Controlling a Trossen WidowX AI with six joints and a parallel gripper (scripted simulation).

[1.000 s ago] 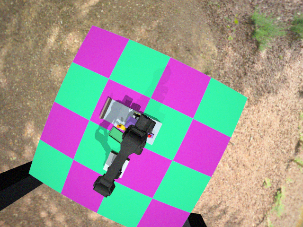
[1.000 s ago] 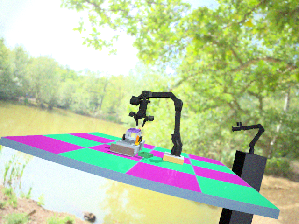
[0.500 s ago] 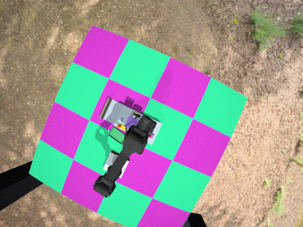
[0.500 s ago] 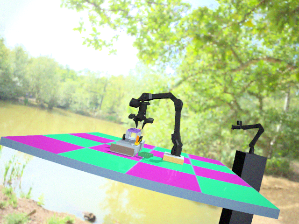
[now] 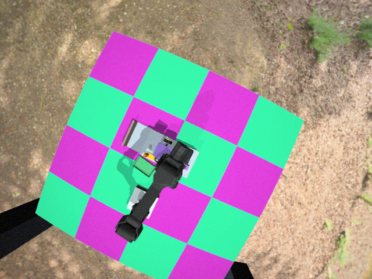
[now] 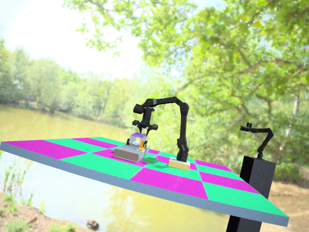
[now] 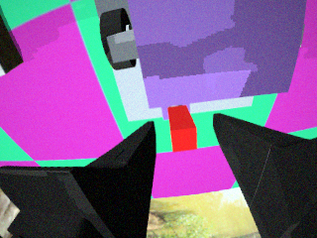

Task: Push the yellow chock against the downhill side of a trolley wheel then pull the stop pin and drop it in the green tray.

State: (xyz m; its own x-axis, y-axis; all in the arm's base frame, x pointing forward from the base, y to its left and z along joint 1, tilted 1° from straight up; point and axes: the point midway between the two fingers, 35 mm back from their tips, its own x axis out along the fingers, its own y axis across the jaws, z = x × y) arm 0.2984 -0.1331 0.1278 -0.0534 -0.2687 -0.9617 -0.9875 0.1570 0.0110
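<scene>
My gripper tip is 10 mm to the left of the red-headed stop pin and 20 mm above it. Also, from my gripper tip: yellow chock: 10 mm behind, 170 mm to the left, 60 mm below; then grey ramp: 30 mm ahead, 90 mm to the left, 100 mm below; then purple-topped trolley: 30 mm ahead, 80 mm to the left, 40 mm below.
</scene>
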